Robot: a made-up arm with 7 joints. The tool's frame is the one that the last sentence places.
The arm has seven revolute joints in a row. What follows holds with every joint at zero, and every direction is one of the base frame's.
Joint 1 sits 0.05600 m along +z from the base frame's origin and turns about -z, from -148.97 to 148.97 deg.
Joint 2 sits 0.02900 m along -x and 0.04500 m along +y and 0.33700 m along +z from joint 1 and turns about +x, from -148.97 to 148.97 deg.
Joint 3 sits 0.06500 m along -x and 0.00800 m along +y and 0.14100 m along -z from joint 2 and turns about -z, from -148.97 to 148.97 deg.
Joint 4 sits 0.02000 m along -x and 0.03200 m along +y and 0.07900 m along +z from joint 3 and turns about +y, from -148.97 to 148.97 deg.
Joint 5 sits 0.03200 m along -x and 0.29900 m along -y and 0.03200 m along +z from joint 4 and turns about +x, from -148.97 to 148.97 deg.
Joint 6 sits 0.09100 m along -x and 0.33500 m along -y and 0.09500 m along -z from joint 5 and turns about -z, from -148.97 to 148.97 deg.
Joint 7 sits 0.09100 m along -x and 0.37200 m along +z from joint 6 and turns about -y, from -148.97 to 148.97 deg.
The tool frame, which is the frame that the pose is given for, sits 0.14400 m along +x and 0.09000 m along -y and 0.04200 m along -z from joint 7; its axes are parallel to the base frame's.
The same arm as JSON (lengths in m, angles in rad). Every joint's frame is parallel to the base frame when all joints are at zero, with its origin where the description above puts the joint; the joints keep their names.
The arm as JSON. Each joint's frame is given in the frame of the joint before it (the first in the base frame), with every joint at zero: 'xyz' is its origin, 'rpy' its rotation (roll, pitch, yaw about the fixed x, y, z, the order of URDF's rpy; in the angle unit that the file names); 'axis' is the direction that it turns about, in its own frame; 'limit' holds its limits. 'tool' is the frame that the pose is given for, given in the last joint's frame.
{"units": {"length": "m", "angle": "rad"}, "joints": [{"name": "joint 1", "type": "revolute", "origin": {"xyz": [0.0, 0.0, 0.056], "rpy": [0.0, 0.0, 0.0]}, "axis": "-z", "limit": {"lower": -2.6, "upper": 2.6}}, {"name": "joint 2", "type": "revolute", "origin": {"xyz": [-0.029, 0.045, 0.337], "rpy": [0.0, 0.0, 0.0]}, "axis": "+x", "limit": {"lower": -2.6, "upper": 2.6}}, {"name": "joint 3", "type": "revolute", "origin": {"xyz": [-0.065, 0.008, -0.141], "rpy": [0.0, 0.0, 0.0]}, "axis": "-z", "limit": {"lower": -2.6, "upper": 2.6}}, {"name": "joint 4", "type": "revolute", "origin": {"xyz": [-0.02, 0.032, 0.079], "rpy": [0.0, 0.0, 0.0]}, "axis": "+y", "limit": {"lower": -2.6, "upper": 2.6}}, {"name": "joint 5", "type": "revolute", "origin": {"xyz": [-0.032, -0.299, 0.032], "rpy": [0.0, 0.0, 0.0]}, "axis": "+x", "limit": {"lower": -2.6, "upper": 2.6}}, {"name": "joint 6", "type": "revolute", "origin": {"xyz": [-0.091, -0.335, -0.095], "rpy": [0.0, 0.0, 0.0]}, "axis": "-z", "limit": {"lower": -2.6, "upper": 2.6}}, {"name": "joint 7", "type": "revolute", "origin": {"xyz": [-0.091, 0.0, 0.372], "rpy": [0.0, 0.0, 0.0]}, "axis": "-y", "limit": {"lower": -2.6, "upper": 2.6}}], "tool": {"origin": {"xyz": [0.144, -0.09, -0.042], "rpy": [0.0, 0.0, 0.0]}}}
